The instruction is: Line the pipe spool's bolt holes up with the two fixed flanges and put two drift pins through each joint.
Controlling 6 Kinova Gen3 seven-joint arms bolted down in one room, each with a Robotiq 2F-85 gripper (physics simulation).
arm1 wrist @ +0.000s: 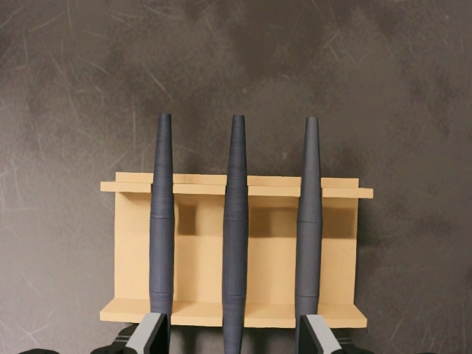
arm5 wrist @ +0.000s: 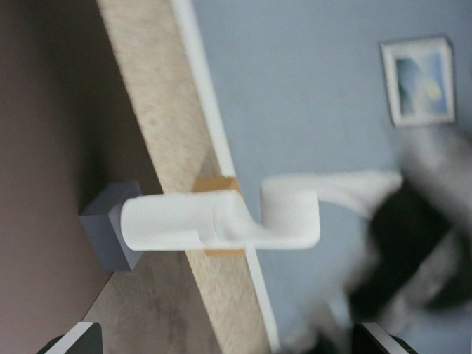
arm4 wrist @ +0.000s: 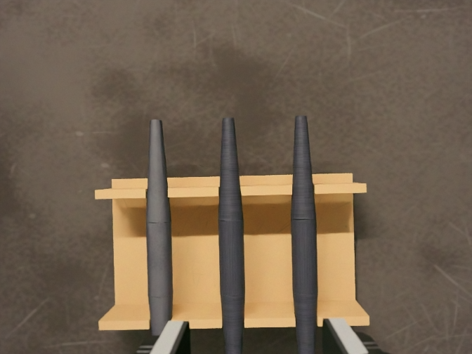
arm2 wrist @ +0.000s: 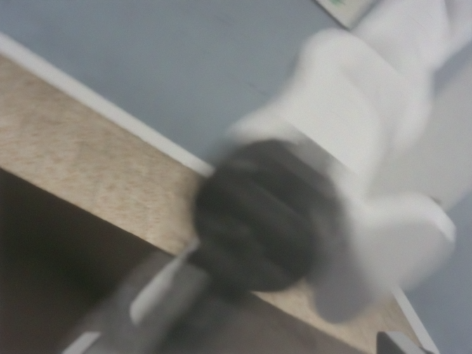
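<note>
Three dark tapered drift pins, left (arm1 wrist: 162,250), middle (arm1 wrist: 235,255) and right (arm1 wrist: 308,255), lie side by side across a tan rack (arm1 wrist: 200,280). The arm1 gripper (arm1 wrist: 234,332) is open above them, fingertips either side of the middle pin. In the arm4 wrist view, three more pins, left (arm4 wrist: 159,255), middle (arm4 wrist: 232,255) and right (arm4 wrist: 304,255), lie across a tan rack (arm4 wrist: 195,280); the arm4 gripper (arm4 wrist: 257,332) is open above its lower edge. The arm2 gripper (arm2 wrist: 240,344) and arm5 gripper (arm5 wrist: 227,337) are open and empty. The spool and flanges do not show.
A blurred white arm (arm2 wrist: 345,105) with a dark end is close in the arm2 wrist view. In the arm5 wrist view, a white arm (arm5 wrist: 165,222) stands on a dark block (arm5 wrist: 102,237), and a blurred dark and white arm part (arm5 wrist: 410,240) is close at right.
</note>
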